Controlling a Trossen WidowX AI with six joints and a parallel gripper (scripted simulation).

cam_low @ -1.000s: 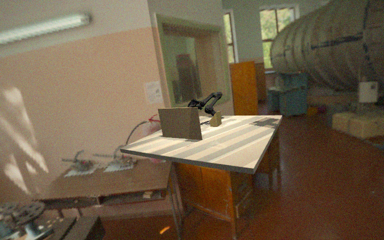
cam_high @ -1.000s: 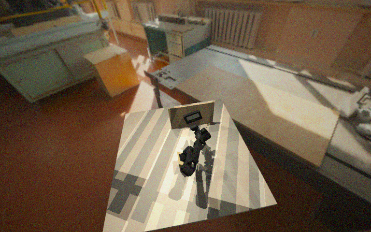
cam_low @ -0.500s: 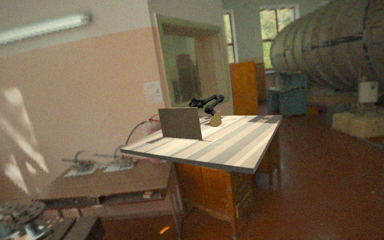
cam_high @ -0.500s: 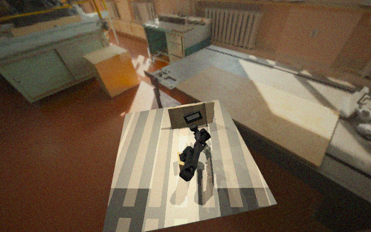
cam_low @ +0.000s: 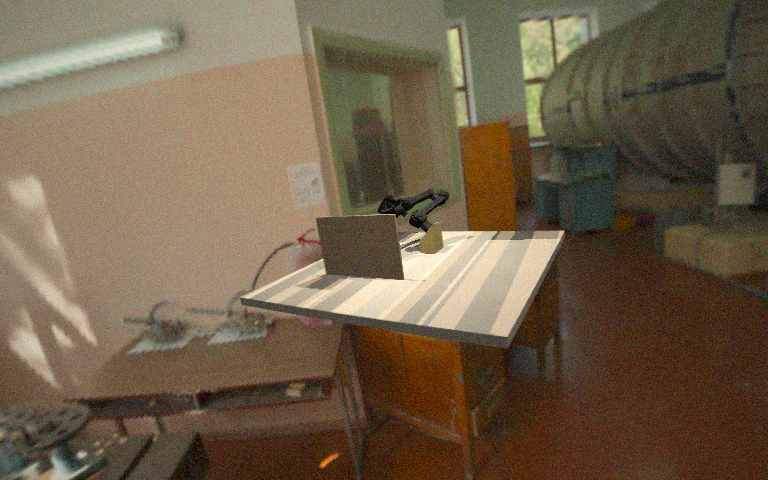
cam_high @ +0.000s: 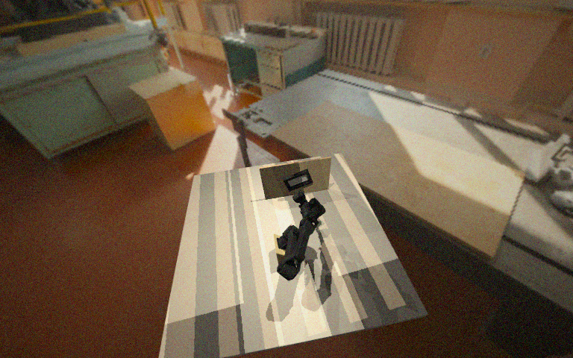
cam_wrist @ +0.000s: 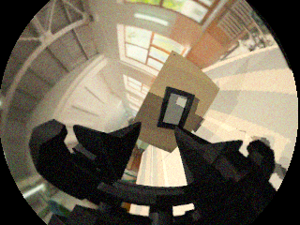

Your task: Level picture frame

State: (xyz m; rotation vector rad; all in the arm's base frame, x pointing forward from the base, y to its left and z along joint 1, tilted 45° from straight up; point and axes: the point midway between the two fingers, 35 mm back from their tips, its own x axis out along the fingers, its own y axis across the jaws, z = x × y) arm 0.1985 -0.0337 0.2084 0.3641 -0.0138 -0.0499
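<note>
Now: the black picture frame 20 cm ahead of my gripper tip, 9 cm below it and 2 cm to the right of it. From my gripper tip the other things lie so: tan wall board 22 cm ahead, 10 cm below, 2 cm to the right.
</note>
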